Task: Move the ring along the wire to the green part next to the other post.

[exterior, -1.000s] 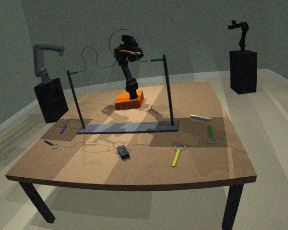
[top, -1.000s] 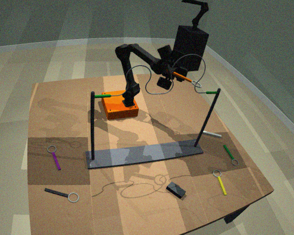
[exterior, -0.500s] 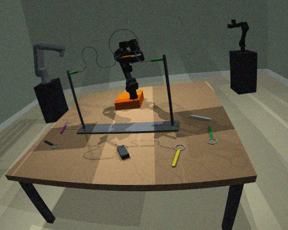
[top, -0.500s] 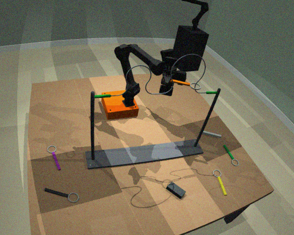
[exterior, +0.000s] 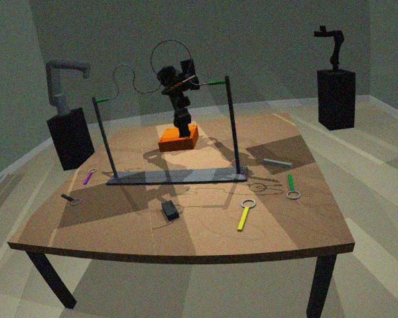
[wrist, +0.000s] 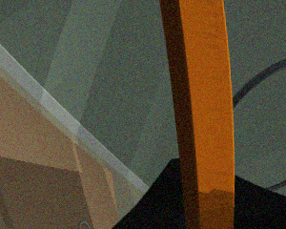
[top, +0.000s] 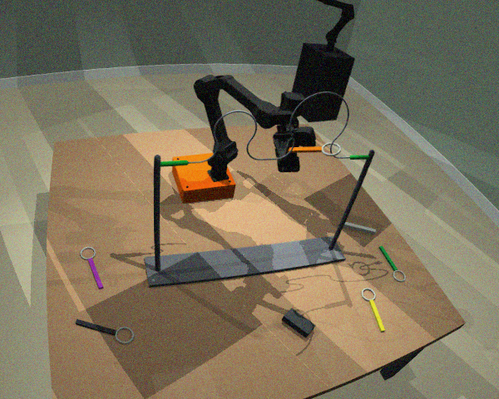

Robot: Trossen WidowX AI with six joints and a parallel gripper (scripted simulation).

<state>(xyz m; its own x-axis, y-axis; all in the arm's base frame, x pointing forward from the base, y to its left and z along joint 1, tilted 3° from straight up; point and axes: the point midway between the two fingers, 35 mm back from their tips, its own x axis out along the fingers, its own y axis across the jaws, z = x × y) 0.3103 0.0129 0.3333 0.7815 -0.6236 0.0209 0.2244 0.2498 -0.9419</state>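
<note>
Now: the ring with orange handle 20 mm ahead of my gripper tip, 90 mm to the left of it and 30 mm above it. The rest, counted from my gripper tip: white bar: 30 mm ahead, 440 mm to the left, 380 mm below; then yellow-handled ring: 330 mm ahead, 260 mm to the left, 380 mm below; then dark block: 280 mm ahead, 10 mm to the right, 370 mm below.
</note>
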